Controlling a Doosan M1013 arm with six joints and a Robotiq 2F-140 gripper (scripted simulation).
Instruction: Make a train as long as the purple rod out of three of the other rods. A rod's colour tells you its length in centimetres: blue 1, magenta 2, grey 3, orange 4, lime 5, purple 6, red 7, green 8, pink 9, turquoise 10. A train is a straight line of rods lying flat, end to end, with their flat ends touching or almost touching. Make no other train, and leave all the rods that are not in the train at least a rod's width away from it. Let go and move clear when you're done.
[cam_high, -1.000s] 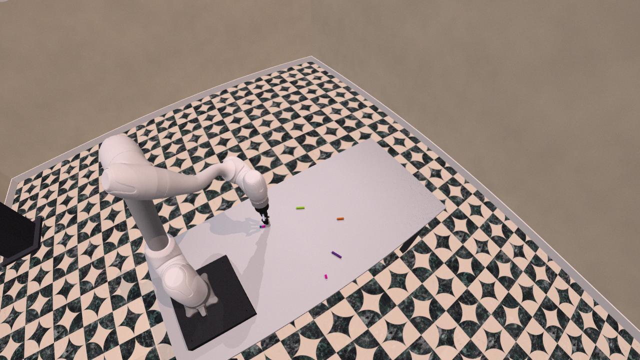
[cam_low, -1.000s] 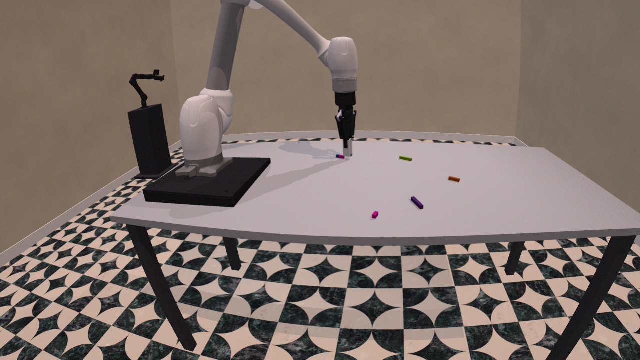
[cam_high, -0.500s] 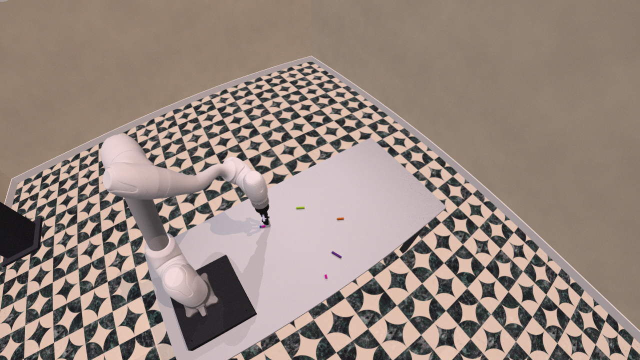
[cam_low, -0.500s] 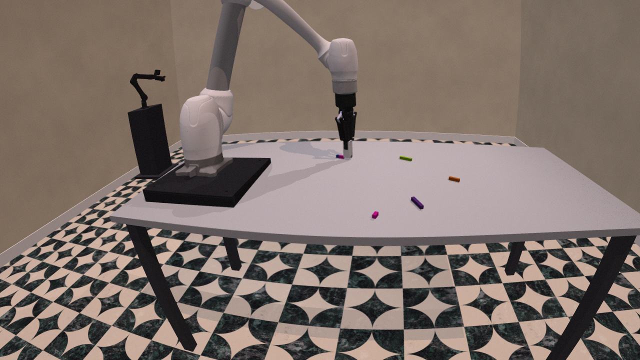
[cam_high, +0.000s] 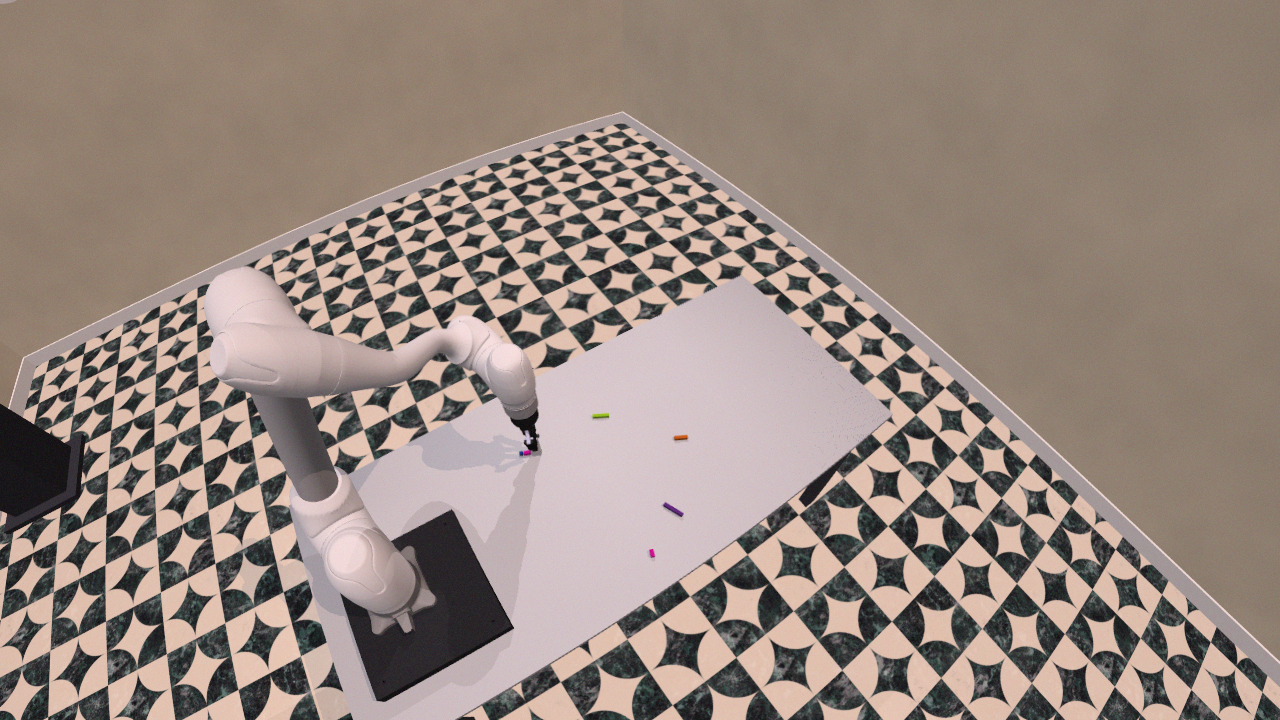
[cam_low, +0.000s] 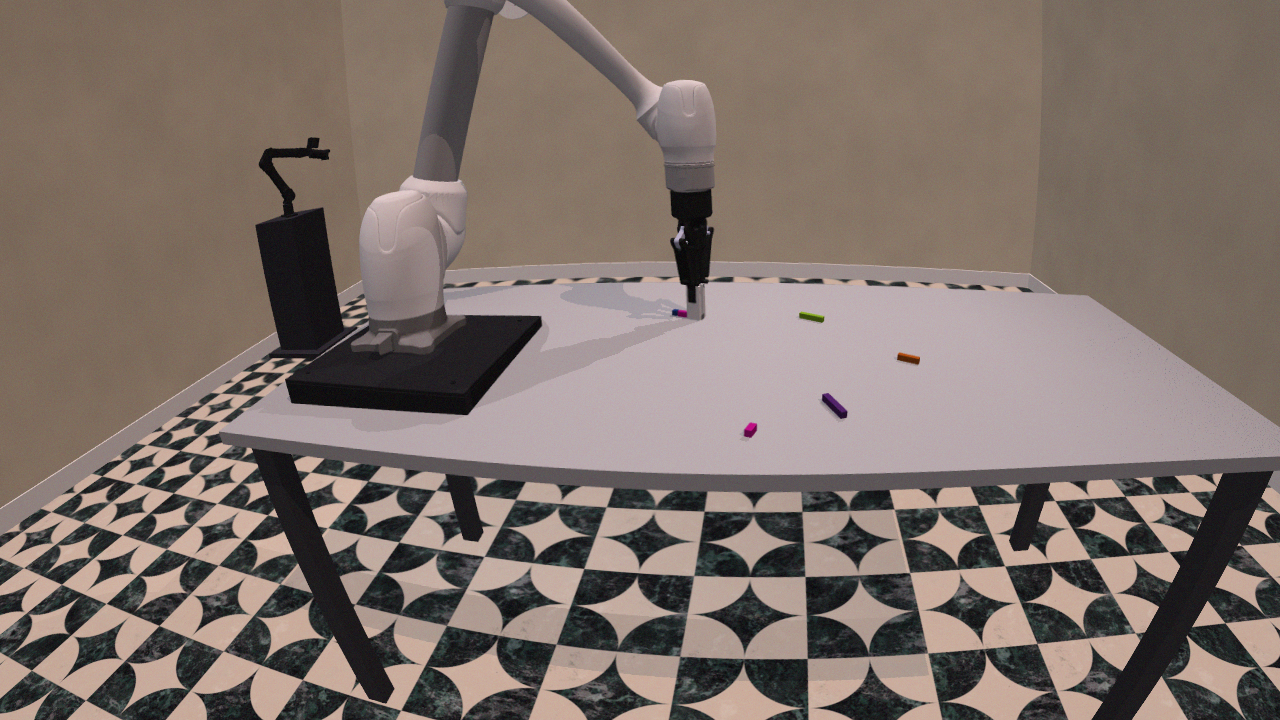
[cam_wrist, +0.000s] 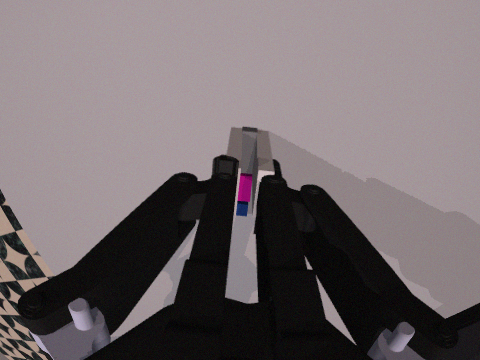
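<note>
My hand is 3 cm above the grey rod. From my hand the other things lie so: lime rod 22 cm ahead, 3 cm below; then small blue rod 4 cm behind, 3 cm below, 2 cm to the left; then orange rod 38 cm ahead, 20 cm to the right, 3 cm below.
</note>
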